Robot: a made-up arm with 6 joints. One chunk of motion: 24 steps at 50 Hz.
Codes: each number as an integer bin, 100 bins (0 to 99) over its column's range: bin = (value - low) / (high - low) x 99, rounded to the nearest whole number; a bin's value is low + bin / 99 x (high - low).
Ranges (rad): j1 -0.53..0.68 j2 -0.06..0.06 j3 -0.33..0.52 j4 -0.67..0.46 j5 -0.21..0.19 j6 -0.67..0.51
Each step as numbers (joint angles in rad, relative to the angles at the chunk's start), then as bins.
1 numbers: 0.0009 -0.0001 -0.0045 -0.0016 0.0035 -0.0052
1 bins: 43 49 38 59 53 56
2 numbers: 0.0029 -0.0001 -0.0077 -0.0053 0.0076 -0.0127
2 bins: 44 49 38 58 54 55
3 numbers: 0.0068 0.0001 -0.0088 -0.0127 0.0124 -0.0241
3 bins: 44 50 37 58 55 54
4 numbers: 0.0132 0.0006 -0.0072 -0.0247 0.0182 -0.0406
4 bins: 44 50 38 57 56 53
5 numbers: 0.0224 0.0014 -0.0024 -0.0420 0.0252 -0.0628
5 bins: 45 51 38 55 58 51
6 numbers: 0.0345 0.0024 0.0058 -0.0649 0.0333 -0.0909
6 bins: 46 51 39 53 60 49
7 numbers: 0.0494 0.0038 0.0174 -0.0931 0.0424 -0.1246
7 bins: 47 53 40 51 62 46
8 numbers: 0.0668 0.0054 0.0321 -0.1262 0.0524 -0.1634
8 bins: 49 54 42 48 65 43
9 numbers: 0.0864 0.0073 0.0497 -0.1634 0.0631 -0.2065
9 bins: 50 56 44 44 68 39
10 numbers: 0.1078 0.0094 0.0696 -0.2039 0.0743 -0.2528
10 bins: 52 57 47 41 70 35
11 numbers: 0.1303 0.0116 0.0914 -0.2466 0.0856 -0.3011
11 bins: 54 59 49 37 73 31
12 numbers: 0.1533 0.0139 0.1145 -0.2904 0.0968 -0.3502
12 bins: 56 61 52 33 76 27
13 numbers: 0.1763 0.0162 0.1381 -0.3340 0.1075 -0.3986
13 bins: 58 63 55 29 79 23
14 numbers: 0.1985 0.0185 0.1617 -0.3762 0.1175 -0.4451
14 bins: 60 65 57 26 81 19
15 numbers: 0.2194 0.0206 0.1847 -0.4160 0.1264 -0.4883
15 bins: 61 66 60 22 83 15
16 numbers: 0.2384 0.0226 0.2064 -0.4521 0.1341 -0.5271
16 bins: 63 68 62 19 85 12
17 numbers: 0.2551 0.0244 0.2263 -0.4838 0.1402 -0.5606
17 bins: 64 70 65 16 87 9
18 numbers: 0.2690 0.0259 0.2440 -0.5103 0.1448 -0.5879
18 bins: 65 71 67 14 88 7
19 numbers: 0.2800 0.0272 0.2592 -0.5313 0.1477 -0.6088
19 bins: 66 72 69 12 89 5
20 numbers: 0.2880 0.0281 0.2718 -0.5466 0.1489 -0.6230
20 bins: 67 73 70 11 89 4
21 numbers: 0.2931 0.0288 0.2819 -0.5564 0.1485 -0.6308
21 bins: 67 73 71 10 89 3
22 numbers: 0.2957 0.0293 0.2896 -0.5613 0.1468 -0.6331
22 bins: 68 74 72 10 88 3
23 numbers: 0.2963 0.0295 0.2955 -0.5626 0.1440 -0.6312
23 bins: 68 74 73 9 88 3
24 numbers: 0.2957 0.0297 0.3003 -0.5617 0.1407 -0.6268
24 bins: 68 74 73 9 87 4
